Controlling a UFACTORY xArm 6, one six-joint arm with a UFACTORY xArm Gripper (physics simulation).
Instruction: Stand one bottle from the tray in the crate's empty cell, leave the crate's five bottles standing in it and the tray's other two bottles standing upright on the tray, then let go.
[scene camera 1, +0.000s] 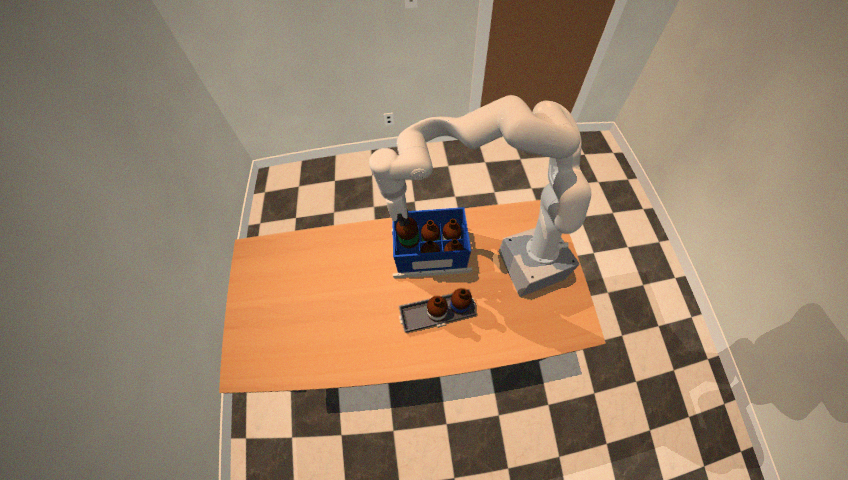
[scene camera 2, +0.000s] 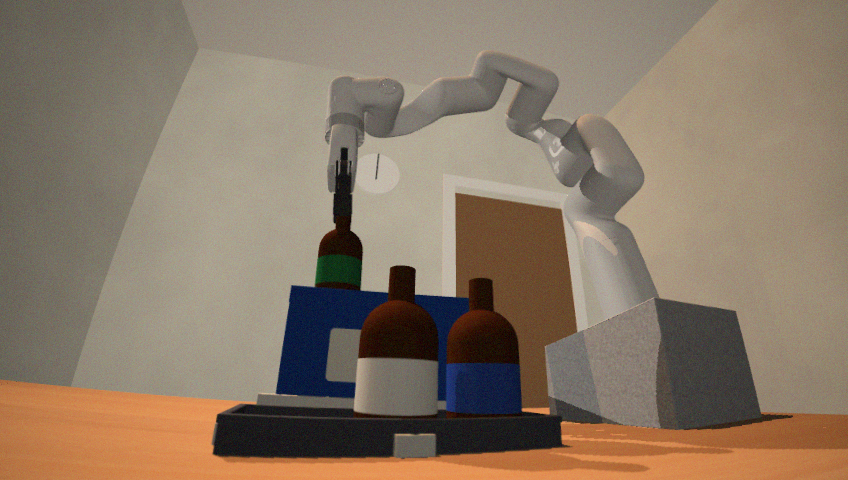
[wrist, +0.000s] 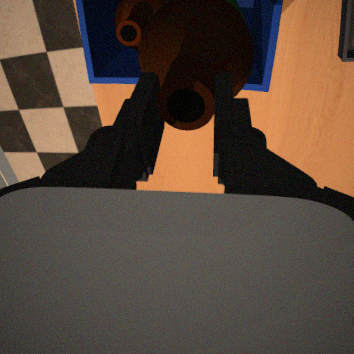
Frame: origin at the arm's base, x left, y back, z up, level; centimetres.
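Seen in the pictures: gripper, between the fingertips: (scene camera 1: 404, 219) (scene camera 2: 342, 219) (wrist: 187, 98); arm's base, origin of its link: (scene camera 1: 542, 250) (scene camera 2: 639, 330).
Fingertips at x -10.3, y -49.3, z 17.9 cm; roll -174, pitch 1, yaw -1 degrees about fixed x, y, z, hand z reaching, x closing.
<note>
Pixels of each thing's middle, then the offset from my fingertips to it. Level surfaces: height alone.
- brown bottle with a green label, middle of its body: (wrist: 196, 50) (scene camera 2: 340, 255) (scene camera 1: 407, 228) dx -0.1, dy +0.5, dz -6.5 cm
- blue crate, middle of its body: (scene camera 2: 380, 358) (scene camera 1: 430, 242) dx -2.2, dy +8.6, dz -22.7 cm
- bottle mouth, middle of its body: (wrist: 128, 32) dx -7.6, dy +0.2, dz -15.2 cm
- white-labelled bottle, middle of its body: (scene camera 2: 398, 348) (scene camera 1: 437, 306) dx +23.5, dy +7.2, dz -23.2 cm
- blue-labelled bottle, middle of its body: (scene camera 2: 482, 353) (scene camera 1: 461, 299) dx +22.0, dy +16.1, dz -23.2 cm
- tray, middle of its body: (scene camera 2: 396, 428) (scene camera 1: 437, 311) dx +23.2, dy +7.3, dz -30.2 cm
- wooden table, height of its surface: dz -31.5 cm
My gripper (scene camera 1: 402, 218) (scene camera 2: 342, 218) (wrist: 187, 98) is shut on the neck of a brown bottle with a green label (scene camera 1: 408, 237) (scene camera 2: 338, 270). The bottle hangs about upright over the left part of the blue crate (scene camera 1: 402, 262) (scene camera 2: 309, 312) (wrist: 115, 80), its base near rim height in scene camera 2. Four crate bottles (scene camera 1: 430, 230) (scene camera 1: 452, 228) (scene camera 1: 429, 246) (scene camera 1: 454, 245) show in scene camera 1. In the wrist view a bottle mouth (wrist: 128, 33) shows beside the held bottle, which hides part of the crate. A white-labelled bottle (scene camera 1: 437, 307) (scene camera 2: 397, 380) and a blue-labelled bottle (scene camera 1: 461, 300) (scene camera 2: 483, 383) stand upright on the tray (scene camera 1: 412, 319) (scene camera 2: 297, 437).
The crate and tray stand on the wooden table (scene camera 1: 309, 309), the tray in front of the crate. The arm's grey base (scene camera 1: 523, 270) (scene camera 2: 702, 362) stands at the table's right. The arm reaches over the table from there.
</note>
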